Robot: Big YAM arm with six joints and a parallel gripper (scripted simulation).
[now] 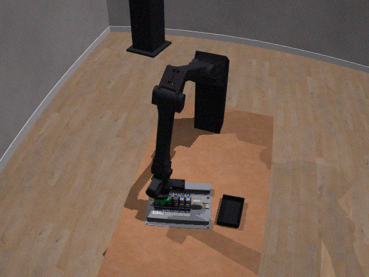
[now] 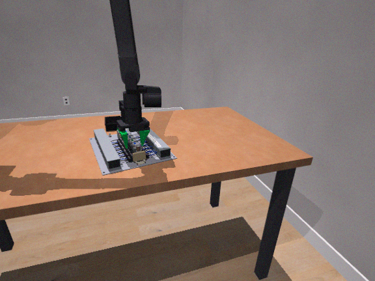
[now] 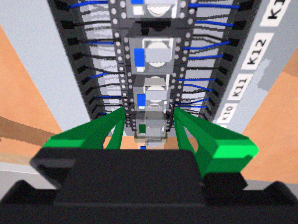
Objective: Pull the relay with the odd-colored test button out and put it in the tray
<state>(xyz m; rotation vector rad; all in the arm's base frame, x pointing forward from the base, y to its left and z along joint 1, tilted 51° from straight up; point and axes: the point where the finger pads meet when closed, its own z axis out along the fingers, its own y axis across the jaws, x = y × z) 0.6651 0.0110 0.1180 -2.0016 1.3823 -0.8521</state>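
My hand is right at the grey relay. From my hand the other things lie so: black tray (32 cm to the left, 10 cm behind, 3 cm below).
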